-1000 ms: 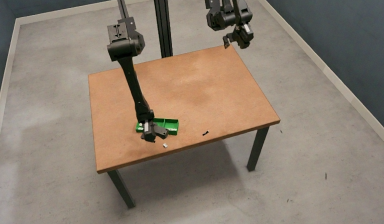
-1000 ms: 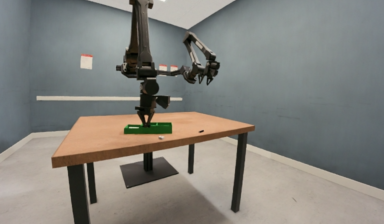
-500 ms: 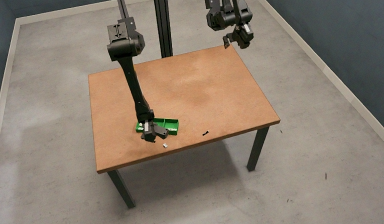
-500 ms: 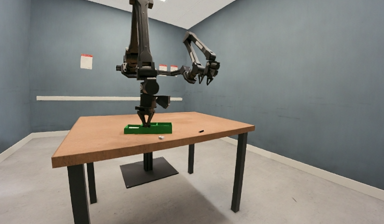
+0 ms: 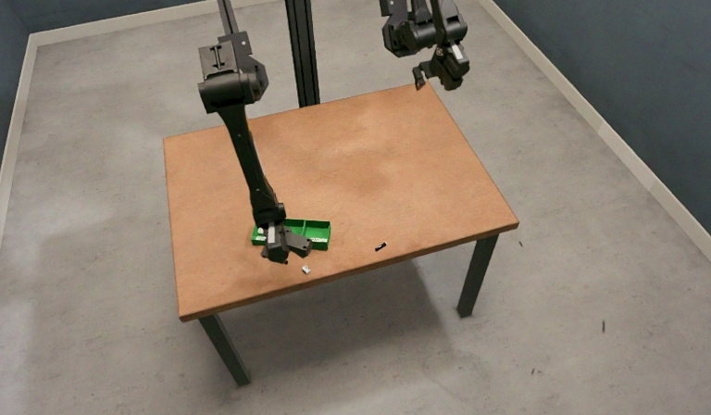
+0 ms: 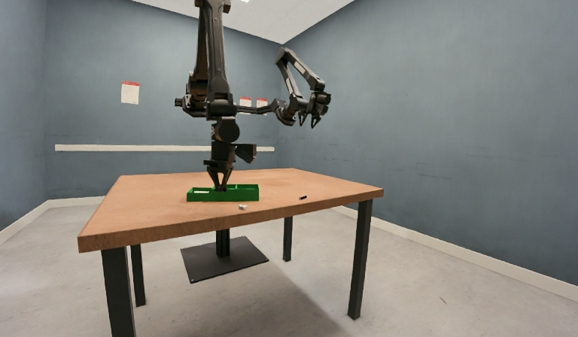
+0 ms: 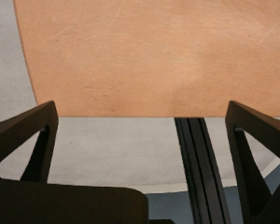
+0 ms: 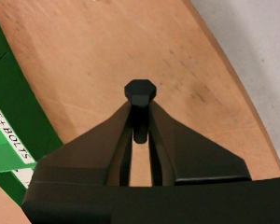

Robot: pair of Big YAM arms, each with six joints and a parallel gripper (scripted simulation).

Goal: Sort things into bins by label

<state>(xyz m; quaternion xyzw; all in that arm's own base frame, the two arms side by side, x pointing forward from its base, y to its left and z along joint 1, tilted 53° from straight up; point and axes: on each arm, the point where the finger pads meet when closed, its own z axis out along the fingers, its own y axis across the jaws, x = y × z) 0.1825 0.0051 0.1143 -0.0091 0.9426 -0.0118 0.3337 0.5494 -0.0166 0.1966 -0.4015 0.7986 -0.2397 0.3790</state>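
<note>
Now: right hand right at the black bolt. Round my right hand: green two-compartment bin 120 mm behind, 70 mm to the left, 50 mm below.
</note>
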